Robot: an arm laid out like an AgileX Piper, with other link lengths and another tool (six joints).
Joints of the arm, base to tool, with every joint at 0 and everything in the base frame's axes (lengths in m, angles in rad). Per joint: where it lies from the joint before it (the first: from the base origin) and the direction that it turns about. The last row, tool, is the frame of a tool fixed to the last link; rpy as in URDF.
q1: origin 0 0 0.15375 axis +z
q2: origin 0 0 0 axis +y
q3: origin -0.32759 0 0.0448 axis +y
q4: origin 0.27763 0 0.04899 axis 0.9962 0 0.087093
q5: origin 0 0 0 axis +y
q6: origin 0.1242 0 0.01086 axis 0.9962 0 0.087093
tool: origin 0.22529 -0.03 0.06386 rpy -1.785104 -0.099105 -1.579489
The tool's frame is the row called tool.
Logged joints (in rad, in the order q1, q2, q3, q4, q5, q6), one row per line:
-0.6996, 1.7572, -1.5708, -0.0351, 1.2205, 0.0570
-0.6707, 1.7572, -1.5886, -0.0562, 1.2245, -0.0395
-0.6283, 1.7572, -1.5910, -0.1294, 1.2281, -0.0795
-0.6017, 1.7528, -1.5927, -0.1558, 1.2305, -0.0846
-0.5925, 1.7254, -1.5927, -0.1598, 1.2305, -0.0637
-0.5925, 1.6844, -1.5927, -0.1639, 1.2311, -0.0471
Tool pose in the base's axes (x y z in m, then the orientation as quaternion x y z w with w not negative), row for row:
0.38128, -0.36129, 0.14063, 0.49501, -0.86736, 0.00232, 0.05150
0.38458, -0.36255, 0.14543, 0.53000, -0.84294, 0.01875, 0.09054
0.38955, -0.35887, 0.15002, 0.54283, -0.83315, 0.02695, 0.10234
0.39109, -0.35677, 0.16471, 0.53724, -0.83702, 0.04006, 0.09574
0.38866, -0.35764, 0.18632, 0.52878, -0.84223, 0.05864, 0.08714
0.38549, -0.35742, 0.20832, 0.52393, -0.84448, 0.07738, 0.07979
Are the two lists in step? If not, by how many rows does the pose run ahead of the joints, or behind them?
The pose runs 1 row ahead of the joints: the pose in row i belongs to the joints in row i + 1.
